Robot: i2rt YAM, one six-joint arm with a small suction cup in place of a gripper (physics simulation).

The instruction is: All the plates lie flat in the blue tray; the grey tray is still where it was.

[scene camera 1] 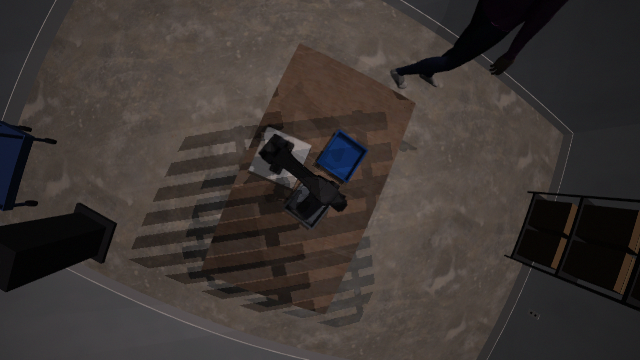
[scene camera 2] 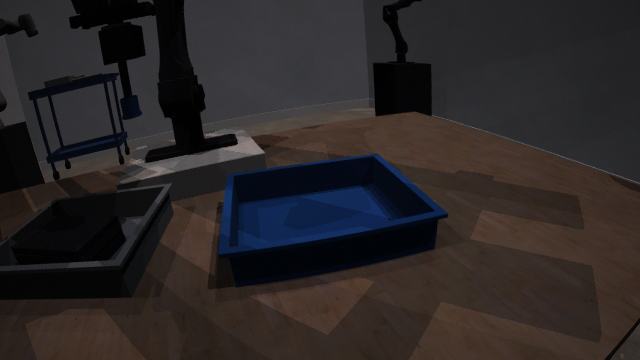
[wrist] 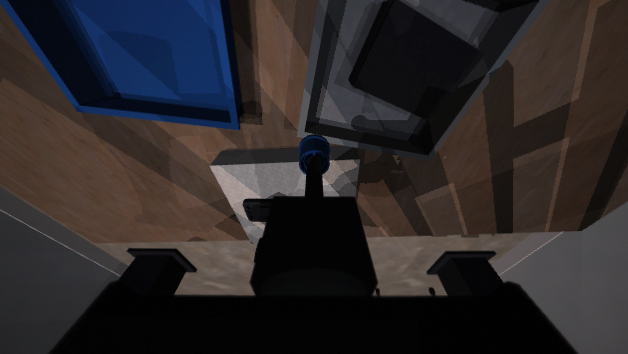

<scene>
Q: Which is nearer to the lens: the grey tray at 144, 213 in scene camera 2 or the blue tray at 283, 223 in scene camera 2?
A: The blue tray.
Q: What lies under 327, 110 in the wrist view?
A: A grey tray.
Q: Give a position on a blue tray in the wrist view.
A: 182, 69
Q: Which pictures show the blue tray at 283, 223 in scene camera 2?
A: Scene camera 1, scene camera 2 and the wrist view: all of them.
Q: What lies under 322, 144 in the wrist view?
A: My suction cup.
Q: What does my suction cup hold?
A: Nothing.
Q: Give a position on a blue tray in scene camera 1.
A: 343, 155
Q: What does the blue tray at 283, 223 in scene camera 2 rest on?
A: The table.
</scene>
